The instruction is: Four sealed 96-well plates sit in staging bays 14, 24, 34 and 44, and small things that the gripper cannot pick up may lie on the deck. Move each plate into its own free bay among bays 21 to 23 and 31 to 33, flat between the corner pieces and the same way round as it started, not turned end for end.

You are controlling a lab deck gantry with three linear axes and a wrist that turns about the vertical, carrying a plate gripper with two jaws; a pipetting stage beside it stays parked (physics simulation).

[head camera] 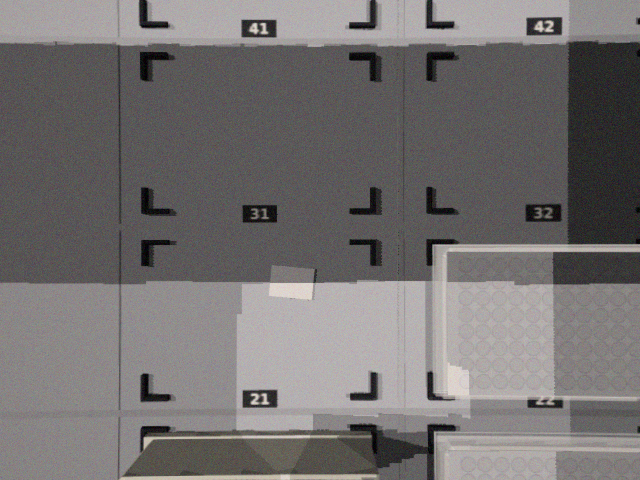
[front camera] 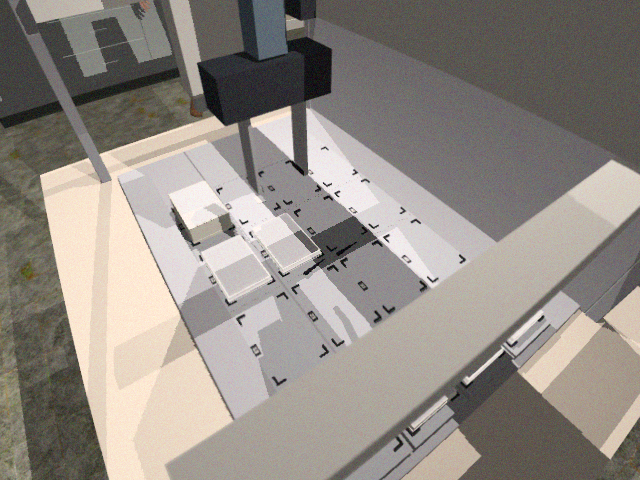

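Where they show: gripper, fingertip midpoint: [front camera: 278, 178]; robot's base, link origin: [front camera: 173, 209].
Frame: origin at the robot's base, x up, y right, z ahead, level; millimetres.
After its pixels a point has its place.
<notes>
My gripper [front camera: 277, 183] @(x 160, y -150, z 228 mm) is open and empty in the front view, its jaws raised over the bay 21 and 31 area; it does not show in the head view. A pale sealed plate [front camera: 286, 242] @(x 14, y -148, z 238 mm) [head camera: 498, 322] @(x 14, y -151, z 196 mm) lies flat in bay 22, within the corner pieces that show. Bays 21 and 31 hold no plate. Near the staging side, parts of three plates show below the front beam: one at bay 24 [front camera: 429, 413] @(x 29, y -138, z 617 mm), one at bay 34 [front camera: 483, 366] @(x 28, y -250, z 617 mm) and one at bay 44 [front camera: 527, 328] @(x 19, y -364, z 619 mm). The beam hides much of that area.
A small white chip [head camera: 292, 282] @(x 1, y -171, z 83 mm) lies in bay 21. A tall pale box [front camera: 199, 212] @(x 42, y -36, z 93 mm) [head camera: 253, 457] @(x 26, y -84, z 65 mm) stands in bay 11, and another low plate [front camera: 237, 268] @(x 14, y -42, z 241 mm) [head camera: 516, 467] @(x 14, y -73, z 204 mm) in bay 12. Two thin dark pen-like things [front camera: 313, 266] @(x 5, y -161, z 309 mm) [front camera: 346, 249] @(x 4, y -237, z 310 mm) lie beside bays 22 and 32.
</notes>
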